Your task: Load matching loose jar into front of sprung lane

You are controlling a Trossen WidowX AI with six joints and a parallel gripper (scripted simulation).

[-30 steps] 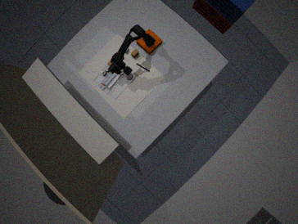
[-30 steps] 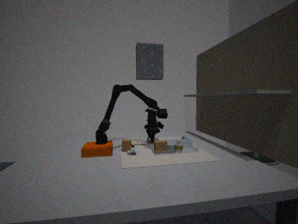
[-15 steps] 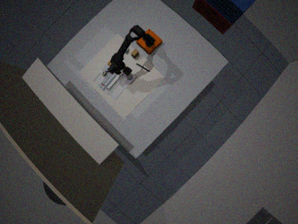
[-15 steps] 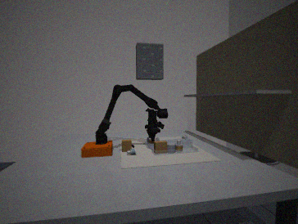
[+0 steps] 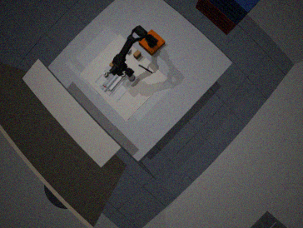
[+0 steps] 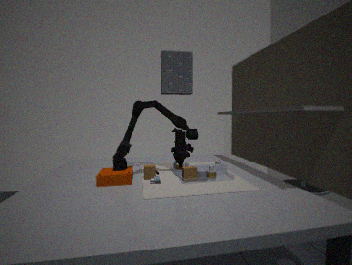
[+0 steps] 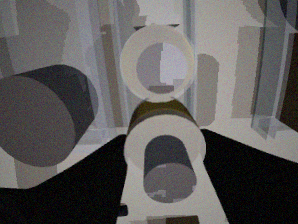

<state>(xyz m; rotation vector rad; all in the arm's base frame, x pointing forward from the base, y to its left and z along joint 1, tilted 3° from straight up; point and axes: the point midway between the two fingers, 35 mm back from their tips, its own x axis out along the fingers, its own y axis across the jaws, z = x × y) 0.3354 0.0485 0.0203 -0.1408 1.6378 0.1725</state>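
My gripper tip is now 15 cm short of the lane and 3 cm above it. From my gripper tip the other things lie so: brown block: 17 cm behind, 6 cm to the right, 2 cm below; then thin black stick: 15 cm behind, 8 cm to the left, 4 cm below.
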